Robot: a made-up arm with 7 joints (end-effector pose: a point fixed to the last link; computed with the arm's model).
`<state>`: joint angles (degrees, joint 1 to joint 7).
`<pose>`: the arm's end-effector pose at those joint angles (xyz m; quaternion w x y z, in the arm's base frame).
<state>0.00 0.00 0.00 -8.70 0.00 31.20 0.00</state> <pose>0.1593 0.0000 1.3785 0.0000 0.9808 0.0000 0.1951</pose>
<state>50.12 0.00 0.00 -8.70 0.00 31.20 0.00</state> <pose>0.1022 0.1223 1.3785 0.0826 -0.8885 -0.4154 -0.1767</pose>
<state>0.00 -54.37 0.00 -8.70 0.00 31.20 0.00</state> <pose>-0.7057 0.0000 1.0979 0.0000 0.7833 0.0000 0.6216</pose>
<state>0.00 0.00 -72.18 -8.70 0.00 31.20 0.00</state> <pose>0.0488 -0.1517 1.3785 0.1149 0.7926 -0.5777 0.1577</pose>
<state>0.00 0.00 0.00 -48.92 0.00 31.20 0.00</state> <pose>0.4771 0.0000 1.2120 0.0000 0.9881 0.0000 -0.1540</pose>
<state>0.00 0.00 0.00 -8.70 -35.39 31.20 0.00</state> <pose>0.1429 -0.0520 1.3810 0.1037 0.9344 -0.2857 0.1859</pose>
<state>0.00 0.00 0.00 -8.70 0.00 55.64 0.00</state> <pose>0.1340 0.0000 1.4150 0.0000 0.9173 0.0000 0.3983</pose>
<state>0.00 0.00 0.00 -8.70 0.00 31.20 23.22</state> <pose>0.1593 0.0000 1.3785 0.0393 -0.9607 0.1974 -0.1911</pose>
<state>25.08 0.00 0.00 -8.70 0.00 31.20 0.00</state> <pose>0.1443 0.0675 1.3785 0.0424 -0.9574 -0.2129 -0.1904</pose>
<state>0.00 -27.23 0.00 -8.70 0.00 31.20 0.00</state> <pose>-0.3078 0.0000 1.3425 0.0000 0.9073 0.0000 0.4205</pose>
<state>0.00 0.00 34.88 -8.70 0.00 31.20 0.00</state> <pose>0.1307 0.0911 1.3785 0.0585 -0.9357 -0.2939 -0.1861</pose>
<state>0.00 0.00 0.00 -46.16 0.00 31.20 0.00</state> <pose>0.4598 0.0000 1.2302 0.0000 0.9915 0.0000 -0.1302</pose>
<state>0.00 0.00 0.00 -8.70 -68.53 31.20 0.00</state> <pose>0.1030 -0.0836 1.3871 0.1921 0.8106 -0.5292 0.1612</pose>
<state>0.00 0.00 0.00 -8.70 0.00 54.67 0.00</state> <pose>0.1353 0.0000 1.4138 0.0000 0.9206 0.0000 0.3905</pose>
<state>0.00 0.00 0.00 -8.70 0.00 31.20 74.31</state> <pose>0.1593 0.0000 1.3785 0.1178 -0.7817 0.5924 -0.1555</pose>
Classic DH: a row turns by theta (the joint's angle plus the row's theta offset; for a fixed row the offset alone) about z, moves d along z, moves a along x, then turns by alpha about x. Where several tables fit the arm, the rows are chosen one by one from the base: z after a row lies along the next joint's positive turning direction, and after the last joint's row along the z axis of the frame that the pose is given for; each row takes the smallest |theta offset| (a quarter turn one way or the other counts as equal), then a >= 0, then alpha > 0; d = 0 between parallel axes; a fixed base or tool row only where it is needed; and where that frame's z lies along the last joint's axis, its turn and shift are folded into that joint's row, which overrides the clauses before.
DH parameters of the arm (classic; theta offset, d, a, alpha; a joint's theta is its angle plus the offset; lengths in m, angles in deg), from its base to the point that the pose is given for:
joint 1: 0 0.3961 0 -90
joint 2: 0 0 0 90
joint 3: 0 0.4652 0.0909 90
joint 4: 0 0 -0.1004 -90
joint 5: 0 0.4672 0 90
joint 6: 0 0 0.105 90
joint 7: 0 0 0 0

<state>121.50 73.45 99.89 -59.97 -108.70 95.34 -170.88</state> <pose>-0.8533 0.3826 0.7313 0.2222 -0.9496 0.0637 0.2116</pose>
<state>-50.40 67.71 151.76 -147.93 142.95 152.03 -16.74</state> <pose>0.1276 0.2106 0.7033 0.6168 -0.4560 0.1183 0.6306</pose>
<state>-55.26 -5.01 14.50 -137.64 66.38 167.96 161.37</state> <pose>0.3252 -0.3981 0.6409 0.3539 0.6183 0.6947 0.0995</pose>
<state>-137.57 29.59 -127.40 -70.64 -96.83 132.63 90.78</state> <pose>-0.4158 0.2959 1.1775 0.4305 -0.3445 -0.1144 -0.8264</pose>
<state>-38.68 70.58 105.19 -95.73 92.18 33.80 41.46</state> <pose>0.6778 0.1998 0.8013 0.4561 -0.0530 -0.5734 0.6785</pose>
